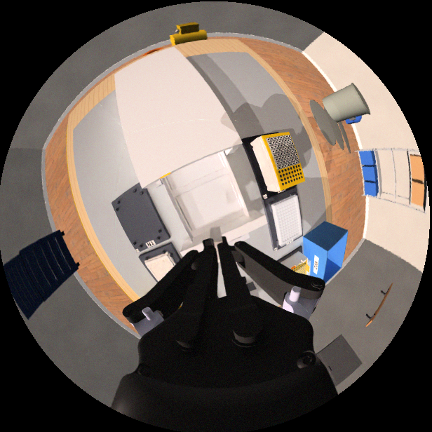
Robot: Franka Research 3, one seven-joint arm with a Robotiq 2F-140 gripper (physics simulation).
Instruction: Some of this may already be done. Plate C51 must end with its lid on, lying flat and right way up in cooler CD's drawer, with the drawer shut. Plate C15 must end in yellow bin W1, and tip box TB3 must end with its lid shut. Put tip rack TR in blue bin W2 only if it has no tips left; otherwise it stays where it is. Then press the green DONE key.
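Observation:
The white cooler [165, 100] has its drawer [242, 192] pulled open. The inside is pale, and I cannot tell whether a plate lies there. My gripper [216, 234] is shut and empty, its tips at the drawer's front by the handle. A yellow-topped tip rack [284, 152] on a black pad at the right has many tips and several rows of empty holes. A white well plate [287, 220] lies on the pad below it. A pale plate [161, 265] lies at lower left. A yellow-gridded box [300, 268] shows partly at lower right; its lid is unclear. Plate names are unreadable.
The blue bin [325, 247] stands at the right edge of the bench. A dark pad [142, 217] marked N1 lies left of the drawer. My gripper's arms cover the near bench, and the DONE key cannot be made out. A grey-green bucket [345, 103] stands beyond the bench.

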